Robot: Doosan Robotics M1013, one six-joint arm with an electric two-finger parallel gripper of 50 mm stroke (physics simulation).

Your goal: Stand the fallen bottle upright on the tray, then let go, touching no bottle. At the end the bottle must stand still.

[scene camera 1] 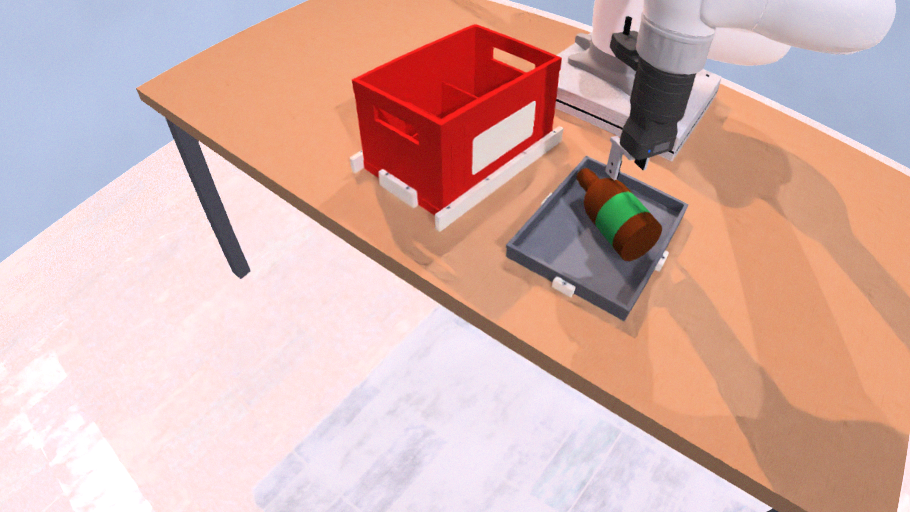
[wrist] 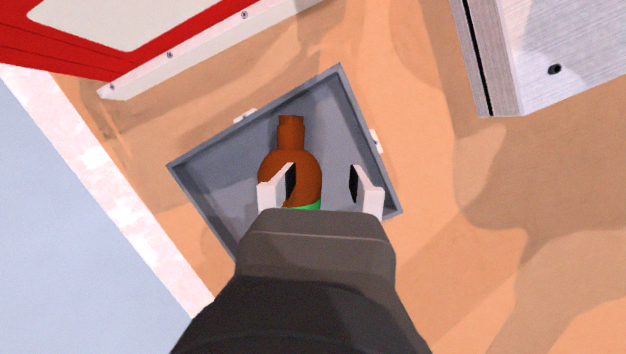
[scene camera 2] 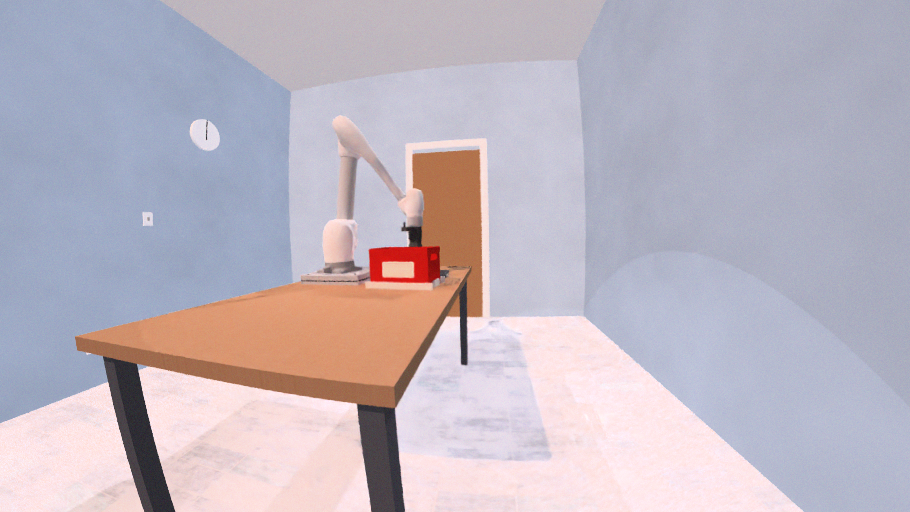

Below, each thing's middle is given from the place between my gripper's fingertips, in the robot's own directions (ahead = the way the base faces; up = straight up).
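Scene:
My hand, relative to the brown bottle (wrist: 306,194): 2 cm to the right of it, 5 cm short of it, 4 cm above it.

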